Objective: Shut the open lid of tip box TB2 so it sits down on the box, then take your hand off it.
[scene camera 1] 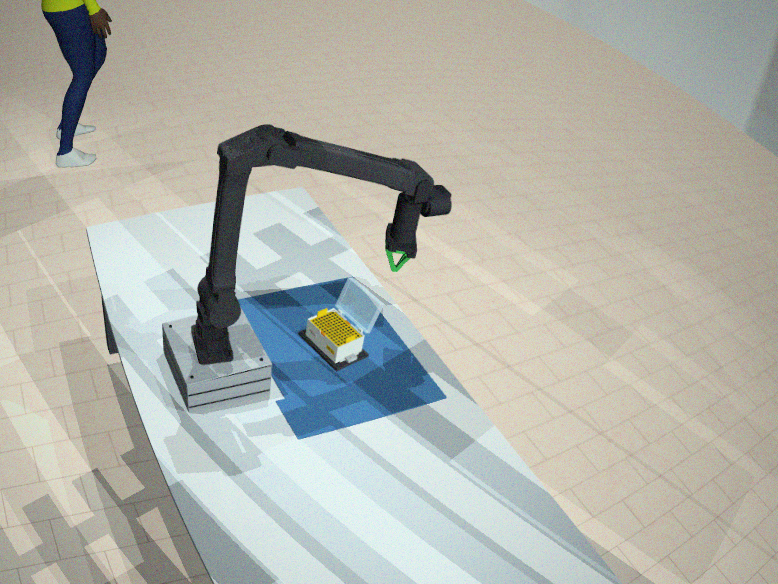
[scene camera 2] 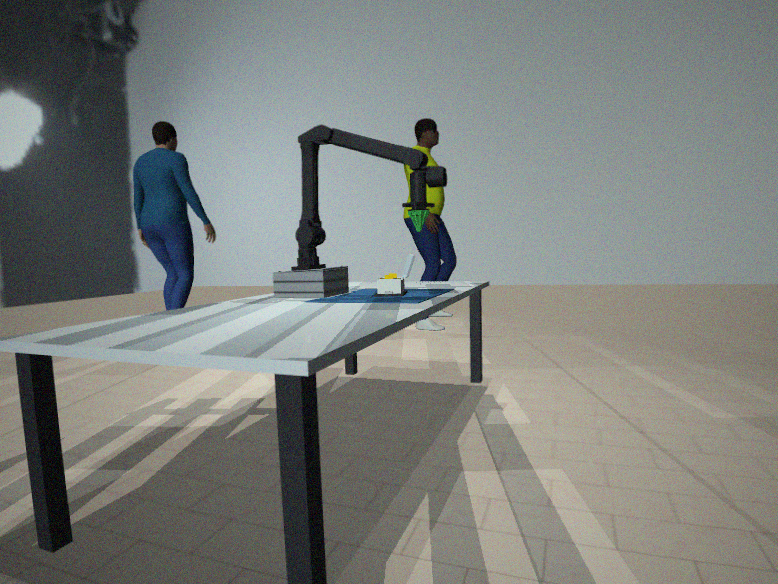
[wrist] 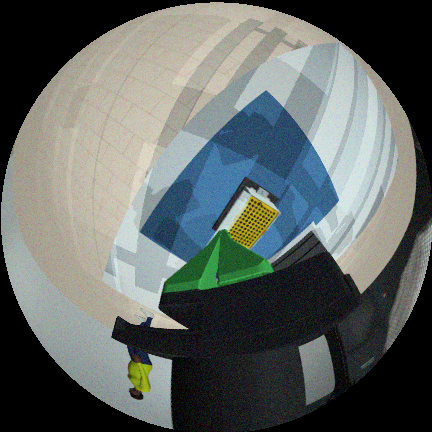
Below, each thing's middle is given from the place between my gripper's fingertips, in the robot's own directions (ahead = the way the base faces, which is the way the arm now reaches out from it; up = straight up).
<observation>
I see my gripper 12 cm above the clear lid (scene camera 1: pixel 356 302), 6 cm past it and 3 cm to the right of it. The rest, counted from my hand: yellow perforated rack (scene camera 1: pixel 336 329) 16 cm below, 12 cm behind, 1 cm to the left.
</observation>
